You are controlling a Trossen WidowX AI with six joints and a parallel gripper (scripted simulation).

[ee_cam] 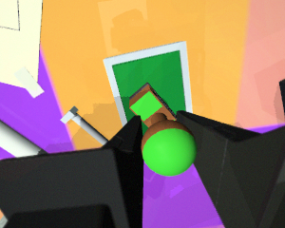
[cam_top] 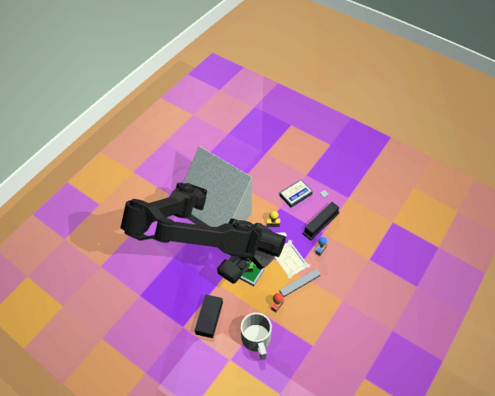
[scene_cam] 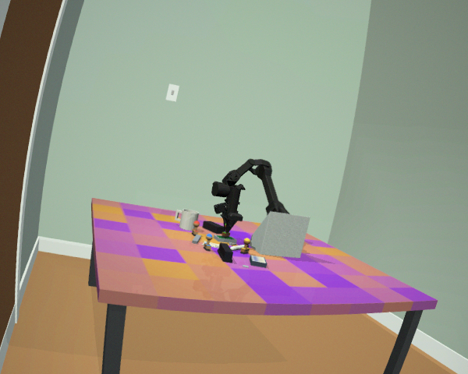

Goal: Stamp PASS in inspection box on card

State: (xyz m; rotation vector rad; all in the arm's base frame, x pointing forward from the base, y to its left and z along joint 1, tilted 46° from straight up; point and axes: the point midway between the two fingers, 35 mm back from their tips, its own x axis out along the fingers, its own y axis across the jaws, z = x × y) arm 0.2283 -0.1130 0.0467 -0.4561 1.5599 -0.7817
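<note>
The green-knobbed stamp lies right at my gripper tip. The rest, counted from my gripper tip: bolt: 70 mm to the left, 40 mm below; white marker: 120 mm to the left, 30 mm below, 20 mm behind; green ink pad: 40 mm below.
</note>
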